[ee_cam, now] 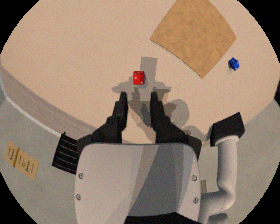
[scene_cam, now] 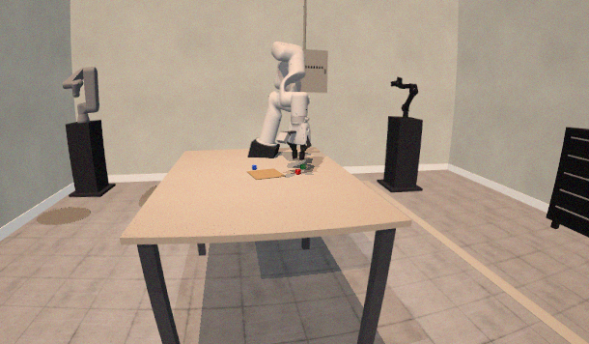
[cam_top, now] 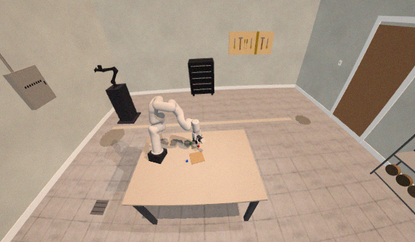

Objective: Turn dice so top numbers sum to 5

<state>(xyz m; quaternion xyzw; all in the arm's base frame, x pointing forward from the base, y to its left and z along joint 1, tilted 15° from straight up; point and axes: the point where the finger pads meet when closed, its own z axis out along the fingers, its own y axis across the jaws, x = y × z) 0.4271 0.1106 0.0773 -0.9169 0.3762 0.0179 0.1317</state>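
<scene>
The red die lies 80 mm below my hand. Also, from my hand: green die: 90 mm behind, 40 mm to the left, 80 mm below; then blue die: 100 mm behind, 200 mm to the right, 80 mm below; then brown mat: 10 mm behind, 150 mm to the right, 90 mm below.
</scene>
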